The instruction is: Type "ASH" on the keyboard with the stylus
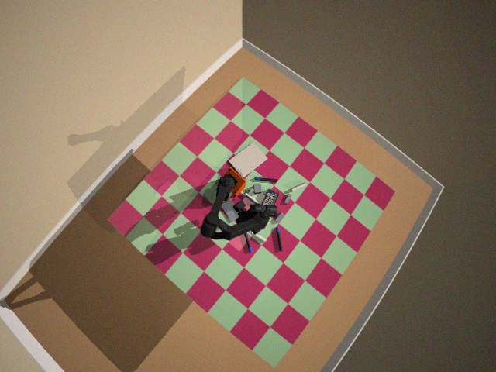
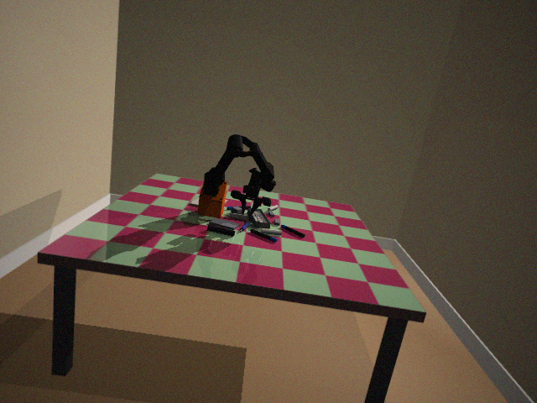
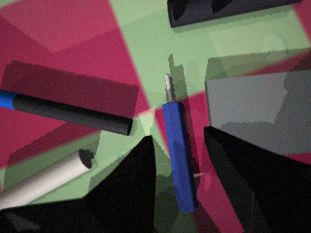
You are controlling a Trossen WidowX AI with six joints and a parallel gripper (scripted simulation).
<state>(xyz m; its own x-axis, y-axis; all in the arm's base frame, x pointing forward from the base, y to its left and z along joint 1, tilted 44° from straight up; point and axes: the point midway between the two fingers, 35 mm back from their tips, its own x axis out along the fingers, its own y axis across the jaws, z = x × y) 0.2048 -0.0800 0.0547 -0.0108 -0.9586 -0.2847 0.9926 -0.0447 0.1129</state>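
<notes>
The blue stylus lies 2 cm to the right of my gripper tip and 6 cm below it. The rest, counted from my gripper tip: thin grey tip: 1 cm behind, 5 cm to the right, 6 cm below; then A key: 6 cm ahead, 11 cm to the left, 5 cm below; then grey box: 10 cm behind, 6 cm below.
</notes>
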